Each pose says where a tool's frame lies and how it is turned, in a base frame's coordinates. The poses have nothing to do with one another.
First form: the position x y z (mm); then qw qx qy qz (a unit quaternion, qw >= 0).
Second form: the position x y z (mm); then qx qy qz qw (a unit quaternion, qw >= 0). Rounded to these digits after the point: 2 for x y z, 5 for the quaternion.
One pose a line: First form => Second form
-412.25, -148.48, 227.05, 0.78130, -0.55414, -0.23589, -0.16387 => -412.25, -148.48, 227.05, -0.55414, -0.23589, -0.16387, 0.78130
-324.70, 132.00, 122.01, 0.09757, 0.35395, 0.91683, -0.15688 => -324.70, 132.00, 122.01, 0.35395, 0.91683, -0.15688, 0.09757
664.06, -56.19, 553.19, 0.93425, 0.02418, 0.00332, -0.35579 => 664.06, -56.19, 553.19, 0.02418, 0.00332, -0.35579, 0.93425
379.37, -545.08, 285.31, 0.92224, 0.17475, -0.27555, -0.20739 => 379.37, -545.08, 285.31, 0.17475, -0.27555, -0.20739, 0.92224
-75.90, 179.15, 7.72, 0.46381, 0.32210, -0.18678, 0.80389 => -75.90, 179.15, 7.72, 0.32210, -0.18678, 0.80389, 0.46381
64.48, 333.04, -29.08, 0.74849, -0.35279, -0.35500, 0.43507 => 64.48, 333.04, -29.08, -0.35279, -0.35500, 0.43507, 0.74849
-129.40, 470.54, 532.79, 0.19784, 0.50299, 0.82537, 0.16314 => -129.40, 470.54, 532.79, 0.50299, 0.82537, 0.16314, 0.19784
